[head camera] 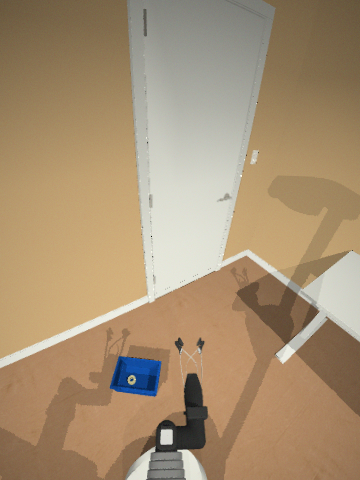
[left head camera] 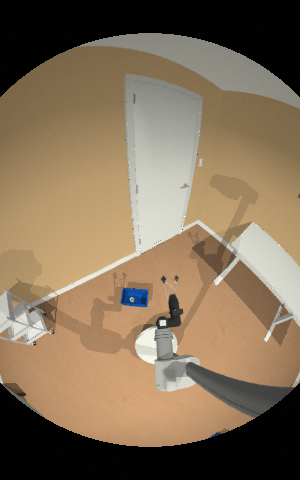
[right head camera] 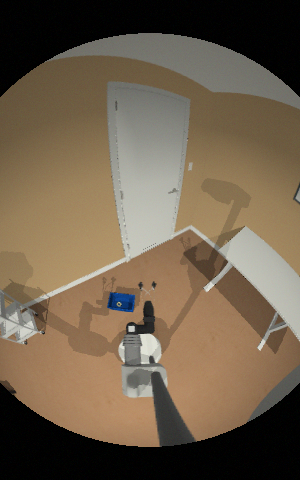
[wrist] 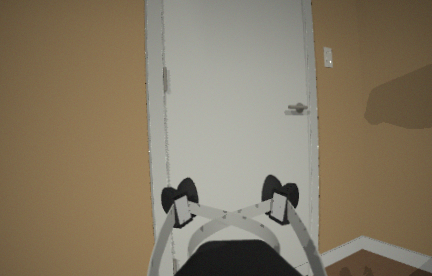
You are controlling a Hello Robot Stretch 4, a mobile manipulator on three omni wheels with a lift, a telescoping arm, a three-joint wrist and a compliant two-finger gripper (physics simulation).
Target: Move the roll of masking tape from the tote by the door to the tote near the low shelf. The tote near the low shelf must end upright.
Labels:
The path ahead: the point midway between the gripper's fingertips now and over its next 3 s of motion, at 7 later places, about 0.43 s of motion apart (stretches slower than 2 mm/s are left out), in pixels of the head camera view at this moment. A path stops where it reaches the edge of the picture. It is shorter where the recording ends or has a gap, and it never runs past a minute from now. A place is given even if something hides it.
The gripper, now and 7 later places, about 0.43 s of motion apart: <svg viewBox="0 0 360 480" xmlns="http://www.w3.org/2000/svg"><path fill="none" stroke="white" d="M189 337L186 344L172 385L148 438L124 448L112 448L111 446L115 431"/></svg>

